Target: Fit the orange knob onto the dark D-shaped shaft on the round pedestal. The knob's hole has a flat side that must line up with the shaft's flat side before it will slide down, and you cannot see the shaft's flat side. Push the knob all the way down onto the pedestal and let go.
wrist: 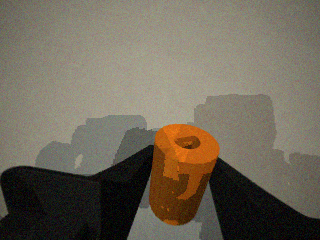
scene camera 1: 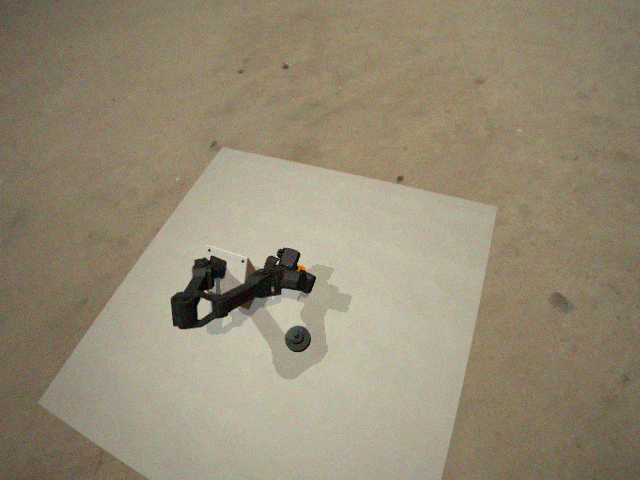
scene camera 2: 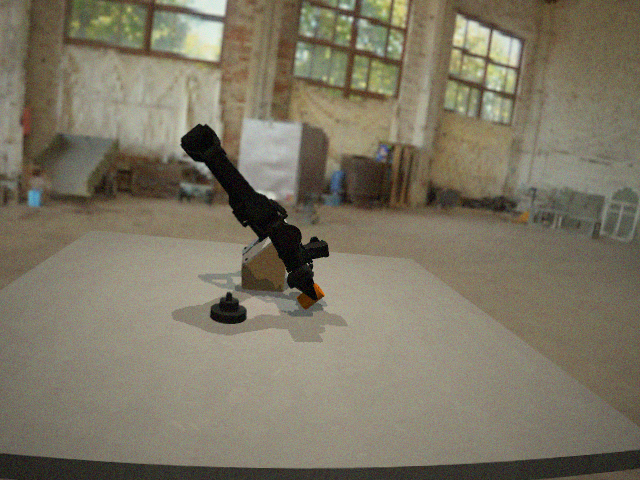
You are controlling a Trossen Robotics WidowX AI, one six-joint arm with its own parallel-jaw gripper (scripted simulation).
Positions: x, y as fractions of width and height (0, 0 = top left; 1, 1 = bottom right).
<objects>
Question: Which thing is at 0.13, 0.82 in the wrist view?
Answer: The gripper.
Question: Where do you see a round dark pedestal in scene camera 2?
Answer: At 0.36, 0.65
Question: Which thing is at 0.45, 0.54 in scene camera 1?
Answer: The gripper.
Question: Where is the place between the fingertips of the gripper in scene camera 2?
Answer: At 0.49, 0.62
</objects>
